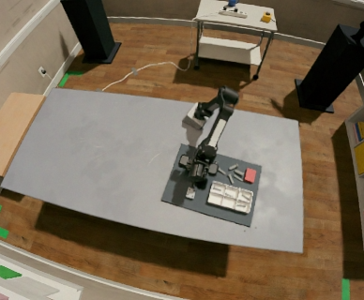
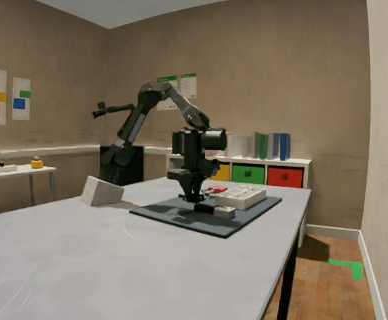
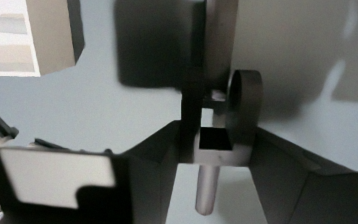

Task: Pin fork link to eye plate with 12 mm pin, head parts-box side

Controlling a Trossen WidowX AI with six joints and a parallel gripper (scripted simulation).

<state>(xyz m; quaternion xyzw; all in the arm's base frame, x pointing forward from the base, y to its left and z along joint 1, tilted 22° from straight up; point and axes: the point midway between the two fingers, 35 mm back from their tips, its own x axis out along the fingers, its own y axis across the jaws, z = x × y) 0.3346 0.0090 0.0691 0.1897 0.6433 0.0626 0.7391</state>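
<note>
My gripper is now 30 mm above the fork link. From my hand the other things lie so: eye plate 60 mm below, 40 mm ahead, 10 mm to the right; then mat 100 mm to the left, 70 mm below, 40 mm ahead; then grey block 110 mm ahead, 50 mm below, 20 mm to the right.
</note>
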